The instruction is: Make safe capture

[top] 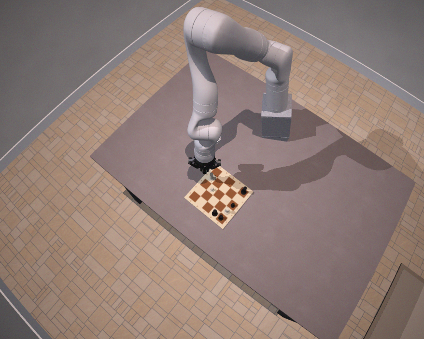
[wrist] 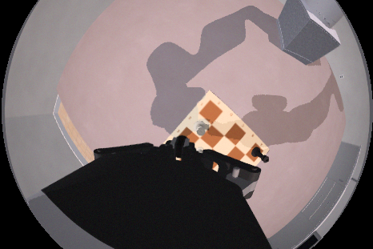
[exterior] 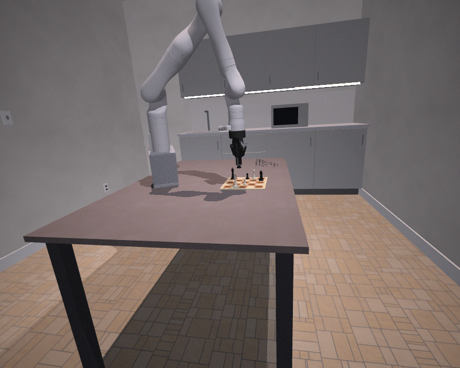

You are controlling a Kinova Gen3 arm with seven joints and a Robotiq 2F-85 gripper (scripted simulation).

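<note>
My gripper is now 3 cm short of the chessboard, 9 cm to the right of it and 13 cm above it. Round my hand: black pawn (4 cm ahead, 16 cm to the left, 12 cm below).
</note>
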